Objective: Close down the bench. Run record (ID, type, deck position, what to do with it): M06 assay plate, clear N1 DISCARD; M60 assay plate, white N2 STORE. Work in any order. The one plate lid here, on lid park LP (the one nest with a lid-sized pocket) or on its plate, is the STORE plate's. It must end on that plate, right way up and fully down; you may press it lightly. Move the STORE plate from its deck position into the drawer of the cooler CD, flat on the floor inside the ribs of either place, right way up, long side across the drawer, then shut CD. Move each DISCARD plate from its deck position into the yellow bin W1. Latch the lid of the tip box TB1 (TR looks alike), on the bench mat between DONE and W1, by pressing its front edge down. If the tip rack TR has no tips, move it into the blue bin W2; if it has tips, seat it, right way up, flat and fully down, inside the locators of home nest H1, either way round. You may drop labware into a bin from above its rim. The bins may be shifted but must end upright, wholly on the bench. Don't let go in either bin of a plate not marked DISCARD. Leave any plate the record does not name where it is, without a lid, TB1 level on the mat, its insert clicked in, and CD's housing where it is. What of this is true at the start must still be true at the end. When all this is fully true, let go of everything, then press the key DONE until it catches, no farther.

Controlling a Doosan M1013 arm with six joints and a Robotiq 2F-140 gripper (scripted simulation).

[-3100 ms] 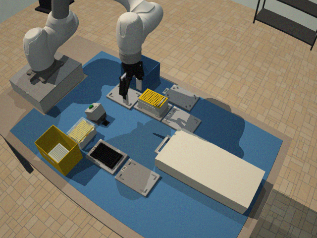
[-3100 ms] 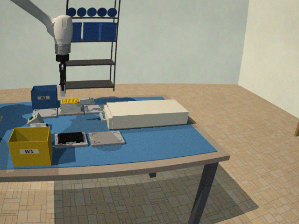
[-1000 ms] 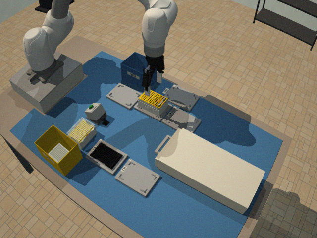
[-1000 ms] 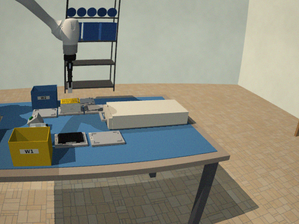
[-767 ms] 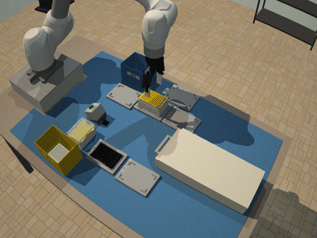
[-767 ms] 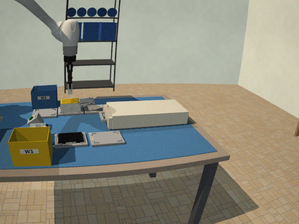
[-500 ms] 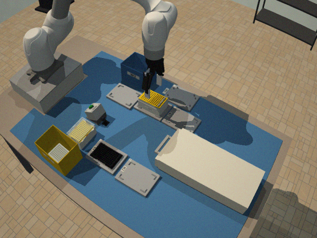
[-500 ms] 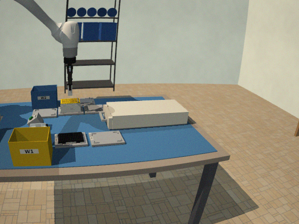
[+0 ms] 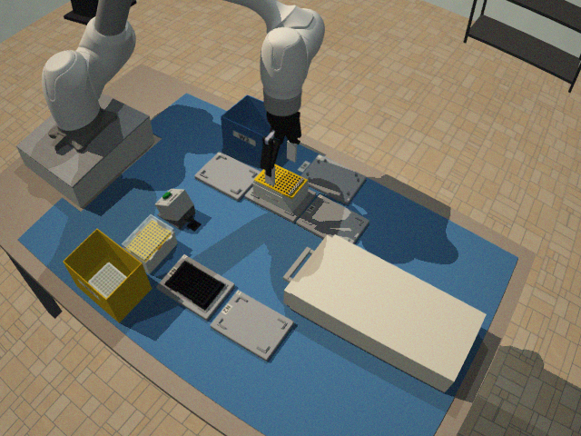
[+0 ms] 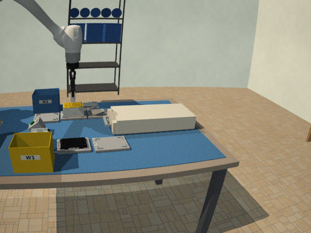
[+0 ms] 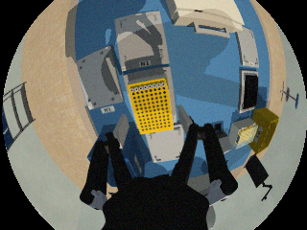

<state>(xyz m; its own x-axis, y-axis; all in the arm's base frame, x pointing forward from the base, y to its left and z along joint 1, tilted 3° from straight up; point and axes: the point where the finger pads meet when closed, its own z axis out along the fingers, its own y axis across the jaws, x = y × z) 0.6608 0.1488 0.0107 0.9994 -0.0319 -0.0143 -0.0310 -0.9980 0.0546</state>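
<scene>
My gripper is now 70 mm above the tip rack TR, 10 mm to the left of it and 10 mm past it. Round my hand: done key box: 220 mm behind, 210 mm to the right, 80 mm below; then blue bin W2: 180 mm behind, 150 mm to the left, 90 mm below; then black plate: 370 mm to the right, 110 mm below, 30 mm behind.
</scene>
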